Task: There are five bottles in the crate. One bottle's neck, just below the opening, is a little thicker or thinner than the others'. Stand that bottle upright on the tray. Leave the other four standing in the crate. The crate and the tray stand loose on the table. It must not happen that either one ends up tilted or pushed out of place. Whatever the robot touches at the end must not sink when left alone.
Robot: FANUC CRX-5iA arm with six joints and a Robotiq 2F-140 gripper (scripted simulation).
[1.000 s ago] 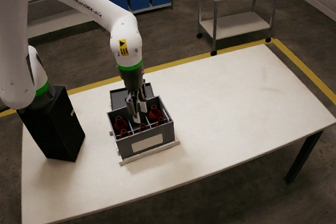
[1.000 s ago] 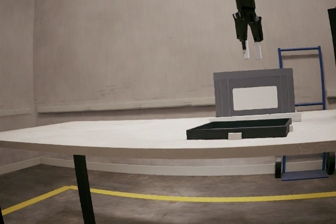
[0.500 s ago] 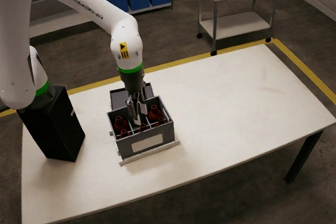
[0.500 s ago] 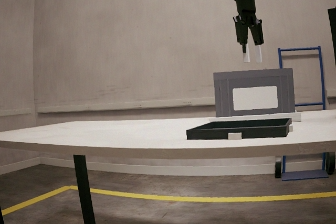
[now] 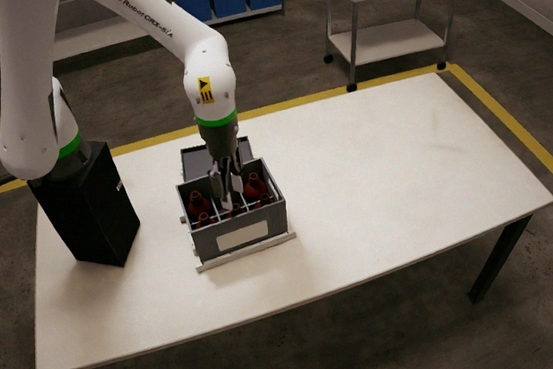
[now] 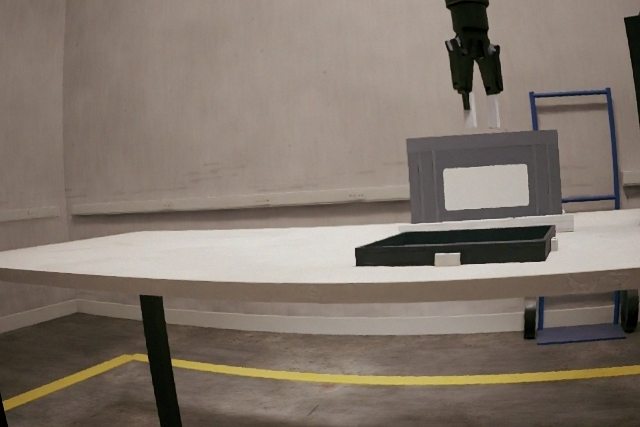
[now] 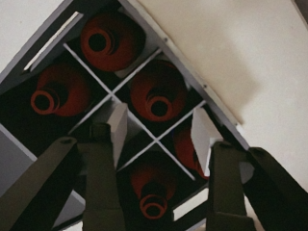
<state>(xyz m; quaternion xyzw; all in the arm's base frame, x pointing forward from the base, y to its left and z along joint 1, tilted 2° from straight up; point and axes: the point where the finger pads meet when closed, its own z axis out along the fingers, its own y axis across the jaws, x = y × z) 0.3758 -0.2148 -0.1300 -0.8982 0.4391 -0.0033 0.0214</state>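
My gripper is now 50 mm to the right of the crate and 140 mm above it. The rest, counted from my hand: dark tray (70 mm ahead, 330 mm to the left, 210 mm below); bottle (80 mm behind, 100 mm to the left, 140 mm below).
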